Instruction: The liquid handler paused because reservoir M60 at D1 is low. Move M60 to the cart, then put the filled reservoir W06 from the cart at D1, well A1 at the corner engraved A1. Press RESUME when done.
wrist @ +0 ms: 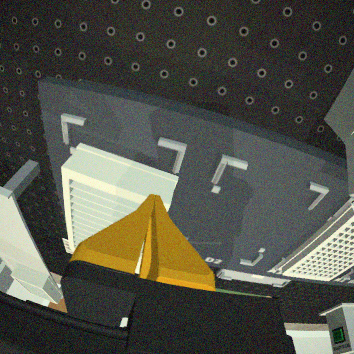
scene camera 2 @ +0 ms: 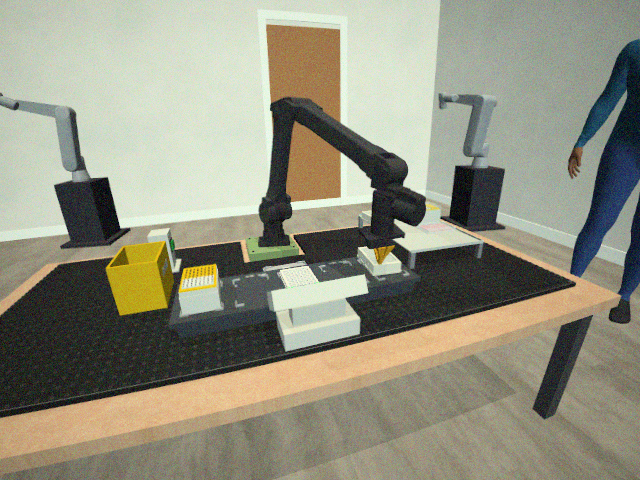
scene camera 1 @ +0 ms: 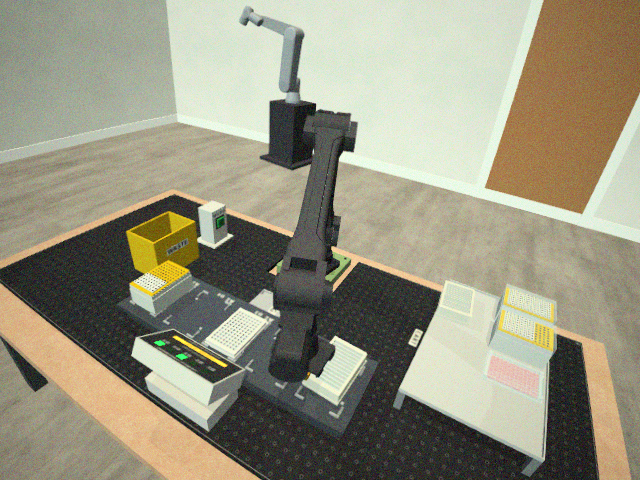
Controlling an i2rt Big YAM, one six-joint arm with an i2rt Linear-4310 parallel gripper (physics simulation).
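Pixels of known places: gripper, fingertip midpoint: (wrist: 152, 201) (scene camera 2: 379, 263) (scene camera 1: 306, 377); arm's base, origin of the base link: (scene camera 2: 274, 242).
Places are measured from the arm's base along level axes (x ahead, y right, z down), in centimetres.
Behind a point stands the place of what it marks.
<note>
A white ribbed reservoir (scene camera 1: 338, 369) @(y -31.8, x 34.4, z -6.4 cm) (scene camera 2: 366, 257) @(y -26.9, x 34.5, z -6.4 cm) (wrist: 120, 175) @(y -31.3, x 39.8, z -5.2 cm) sits among the corner brackets at the cart-side end of the dark deck (scene camera 1: 356, 397) @(y -37.5, x 35.3, z -3.2 cm) (scene camera 2: 191, 326) @(y 18.8, x 52.4, z -1.0 cm) (wrist: 270, 200) @(y -18.9, x 41.7, z -3.2 cm); its label is not legible. Another pale reservoir (scene camera 1: 457, 299) @(y -43.4, x -5.0, z -7.0 cm) lies at the back left of the cart (scene camera 1: 444, 382) @(y -50.4, x 20.8, z -4.4 cm) (scene camera 2: 434, 242) @(y -54.7, x 22.5, z -4.4 cm) (wrist: 20, 232) @(y -43.9, x 18.8, z -4.4 cm); its label is not legible either. My gripper (scene camera 2: 381, 262) @(y -28.5, x 40.7, z -7.2 cm) (wrist: 152, 201) @(y -28.5, x 40.7, z -7.2 cm) is shut and empty, its orange tips over the deck reservoir's inner edge in the wrist view. Whether they touch it is unclear. The box with the green RESUME button (scene camera 1: 220, 222) @(y 33.6, x 12.5, z -6.5 cm) (wrist: 339, 335) @(y 33.3, x 13.2, z -6.8 cm) stands beyond the deck.
A white plate (scene camera 1: 236, 331) @(y -7.0, x 40.3, z -4.4 cm) (scene camera 2: 298, 276) @(y -6.7, x 39.1, z -4.5 cm) and a yellow tip rack (scene camera 1: 161, 279) @(y 16.6, x 44.5, z -9.1 cm) (scene camera 2: 200, 279) @(y 16.6, x 46.5, z -9.6 cm) stand on the deck. A tilted display (scene camera 1: 188, 361) @(y -11.6, x 55.5, z -11.2 cm) stands before it. The yellow WASTE bin (scene camera 1: 165, 242) @(y 29.4, x 35.3, z -10.3 cm) is at the left. Tip racks (scene camera 1: 524, 330) @(y -60.6, x 1.0, z -11.4 cm) and a pink plate (scene camera 1: 515, 376) @(y -62.7, x 9.5, z -5.2 cm) occupy the cart's right side.
</note>
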